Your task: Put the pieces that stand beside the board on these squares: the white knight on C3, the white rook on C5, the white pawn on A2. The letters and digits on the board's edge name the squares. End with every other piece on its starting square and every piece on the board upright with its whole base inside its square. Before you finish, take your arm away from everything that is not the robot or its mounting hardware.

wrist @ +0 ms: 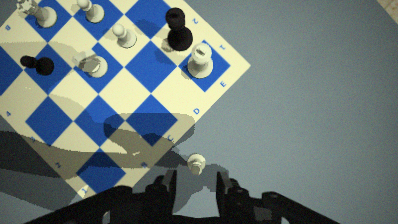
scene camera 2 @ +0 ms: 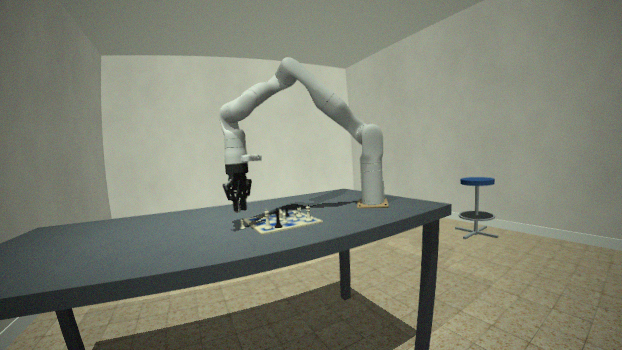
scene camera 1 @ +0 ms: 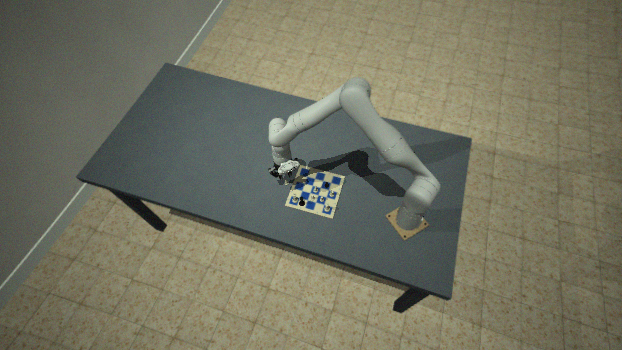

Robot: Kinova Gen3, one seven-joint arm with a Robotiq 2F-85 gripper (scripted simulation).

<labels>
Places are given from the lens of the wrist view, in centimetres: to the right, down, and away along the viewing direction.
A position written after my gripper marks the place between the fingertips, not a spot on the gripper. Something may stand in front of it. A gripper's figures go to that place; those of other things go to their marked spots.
my gripper (wrist: 196,183): 0, 6, 17
chessboard (wrist: 96,133): -10, 2, 22
</labels>
